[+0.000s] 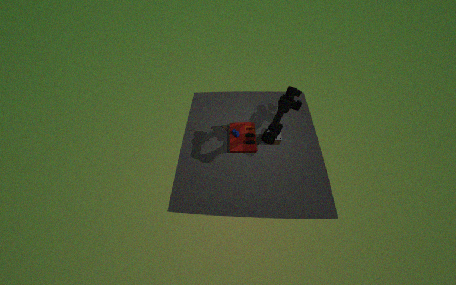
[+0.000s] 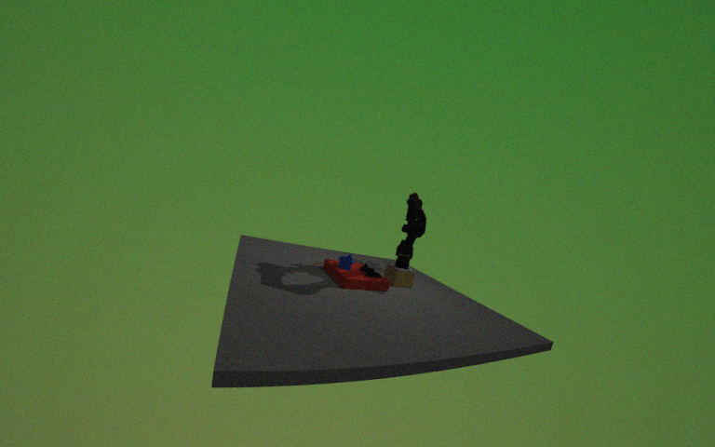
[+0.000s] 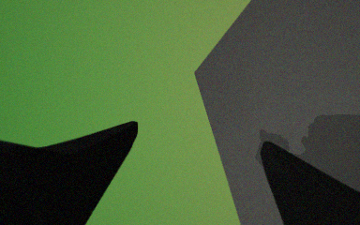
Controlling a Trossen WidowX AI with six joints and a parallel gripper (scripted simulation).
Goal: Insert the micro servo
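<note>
My gripper tip is now 390 mm short of the red deck, 300 mm above it and 250 mm to the right of it.
</note>
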